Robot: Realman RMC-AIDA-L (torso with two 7-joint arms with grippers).
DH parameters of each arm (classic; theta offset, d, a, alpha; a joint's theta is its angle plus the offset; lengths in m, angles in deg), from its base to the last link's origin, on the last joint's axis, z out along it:
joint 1: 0 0.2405 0 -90
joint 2: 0 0 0 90
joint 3: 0 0.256 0 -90
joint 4: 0 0 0 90
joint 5: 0 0.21 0 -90
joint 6: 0 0 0 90
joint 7: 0 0.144 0 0
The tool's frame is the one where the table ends.
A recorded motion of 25 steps. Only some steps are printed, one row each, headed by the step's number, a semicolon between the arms.
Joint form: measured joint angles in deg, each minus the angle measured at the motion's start. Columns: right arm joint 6, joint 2, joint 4, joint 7, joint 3, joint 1, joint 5; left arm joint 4, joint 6, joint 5, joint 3, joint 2, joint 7, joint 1.
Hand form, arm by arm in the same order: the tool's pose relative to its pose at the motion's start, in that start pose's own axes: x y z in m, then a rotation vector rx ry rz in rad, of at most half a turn. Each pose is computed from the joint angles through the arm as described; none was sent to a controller.
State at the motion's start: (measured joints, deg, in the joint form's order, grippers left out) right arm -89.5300 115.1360 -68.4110 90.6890 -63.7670 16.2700 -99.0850; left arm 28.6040 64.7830 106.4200 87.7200 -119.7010 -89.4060 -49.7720
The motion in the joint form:
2: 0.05 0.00 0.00 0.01 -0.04 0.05 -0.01; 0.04 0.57 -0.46 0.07 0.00 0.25 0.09
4: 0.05 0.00 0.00 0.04 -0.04 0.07 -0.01; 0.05 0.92 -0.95 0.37 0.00 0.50 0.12
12: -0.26 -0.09 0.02 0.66 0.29 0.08 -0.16; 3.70 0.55 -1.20 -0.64 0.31 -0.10 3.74
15: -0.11 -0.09 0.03 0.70 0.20 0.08 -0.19; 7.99 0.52 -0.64 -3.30 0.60 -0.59 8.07
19: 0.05 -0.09 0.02 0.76 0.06 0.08 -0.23; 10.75 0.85 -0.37 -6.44 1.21 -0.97 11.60
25: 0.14 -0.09 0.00 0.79 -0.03 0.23 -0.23; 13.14 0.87 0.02 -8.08 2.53 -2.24 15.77
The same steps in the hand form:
2: -0.0002 -0.0001 0.0003 -0.0001 0.0002 -0.0007; 0.0006 0.0017 0.0001 -0.0102 0.0068 0.0006
4: -0.0003 -0.0002 0.0003 -0.0003 0.0002 -0.0005; 0.0011 0.0032 0.0005 -0.0186 0.0109 0.0036
12: 0.0000 -0.0005 -0.0012 0.0001 0.0019 0.0108; -0.0056 0.0019 -0.0073 0.0208 0.0490 -0.0247
15: 0.0001 -0.0006 -0.0009 0.0013 0.0030 0.0114; -0.0153 -0.0009 -0.0203 0.0771 0.0945 -0.0616
19: 0.0002 -0.0007 -0.0004 0.0019 0.0046 0.0119; -0.0281 -0.0049 -0.0360 0.1320 0.1323 -0.1107
25: -0.0006 -0.0011 0.0003 0.0010 0.0046 0.0095; -0.0517 -0.0055 -0.0534 0.1860 0.1369 -0.1767

